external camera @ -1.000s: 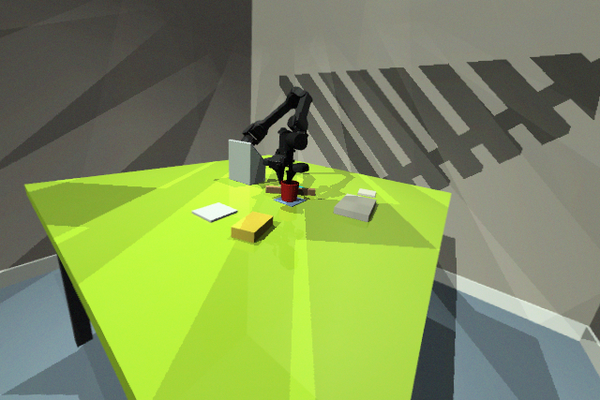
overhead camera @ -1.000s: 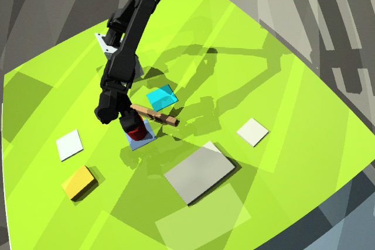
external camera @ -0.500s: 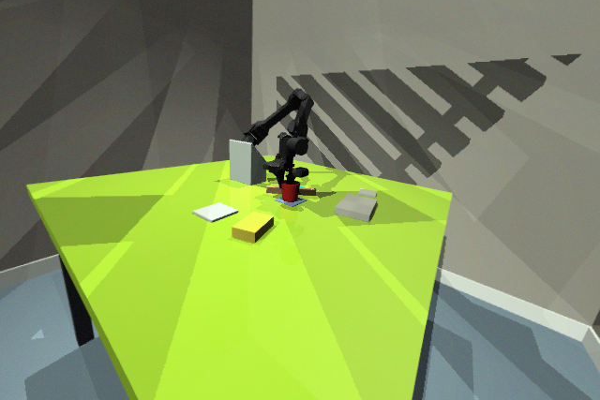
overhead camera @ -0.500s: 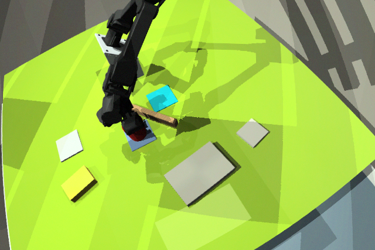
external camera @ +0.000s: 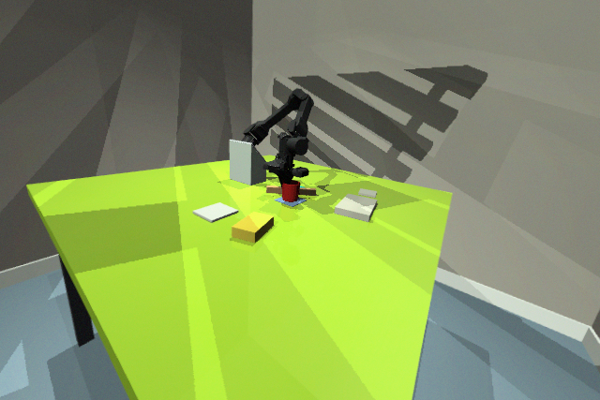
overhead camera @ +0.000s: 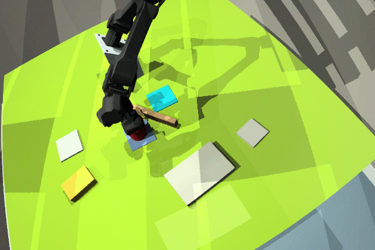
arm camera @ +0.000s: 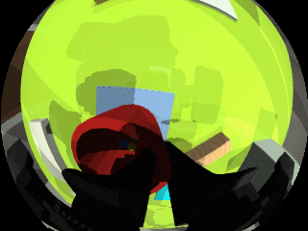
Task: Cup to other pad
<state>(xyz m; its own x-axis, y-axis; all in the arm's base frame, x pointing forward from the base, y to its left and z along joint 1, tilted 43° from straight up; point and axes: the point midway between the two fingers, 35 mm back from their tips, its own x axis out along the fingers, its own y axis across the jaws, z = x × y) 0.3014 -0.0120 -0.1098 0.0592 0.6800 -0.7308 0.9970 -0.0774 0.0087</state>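
Now: gripper tip 50 mm above the pale blue pad and 30 mm short of it. The rest, counted from my gripper tip: red cup: 30 mm ahead; then cyan pad: 140 mm to the left, 50 mm below, 50 mm behind; then wooden bar: 70 mm to the left, 30 mm below, 10 mm behind.
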